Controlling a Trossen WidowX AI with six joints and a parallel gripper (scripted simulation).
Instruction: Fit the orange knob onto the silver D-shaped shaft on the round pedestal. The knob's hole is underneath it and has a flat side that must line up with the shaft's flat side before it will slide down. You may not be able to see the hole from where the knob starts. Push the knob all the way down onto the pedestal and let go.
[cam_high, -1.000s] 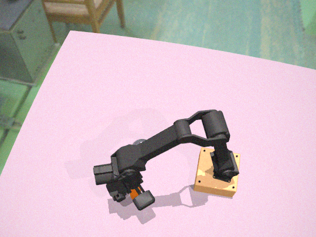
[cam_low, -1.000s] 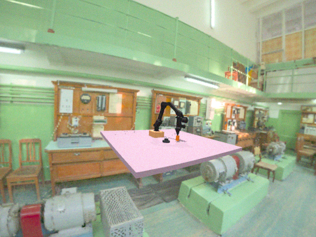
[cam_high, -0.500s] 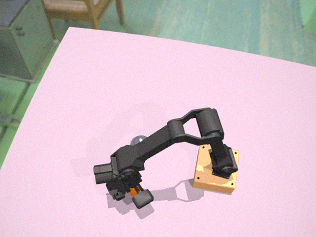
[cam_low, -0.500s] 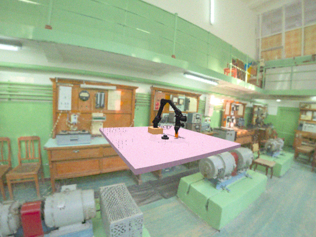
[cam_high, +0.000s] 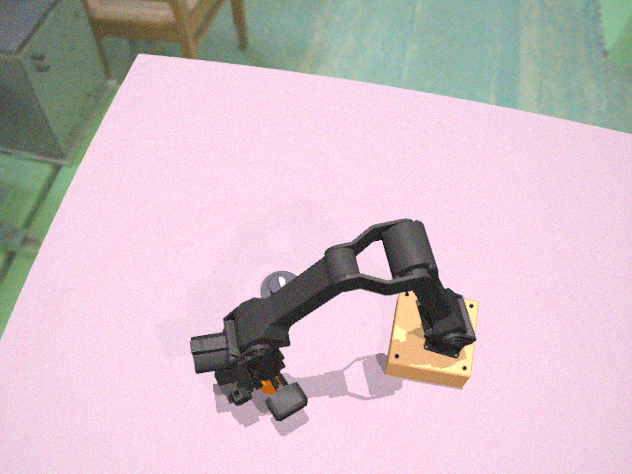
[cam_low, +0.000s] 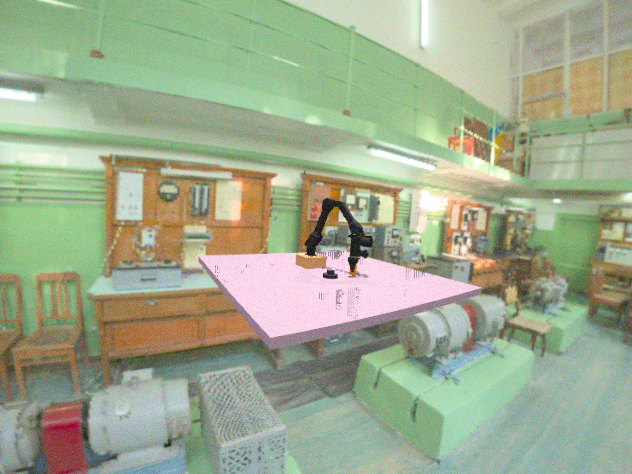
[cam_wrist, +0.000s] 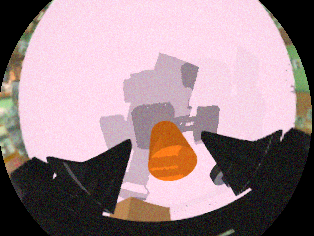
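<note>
Now: gripper tip 20 mm below the orange knob. The rest, counted from my gripper tip: dark round pedestal 180 mm to the right, 40 mm ahead, 10 mm above.
</note>
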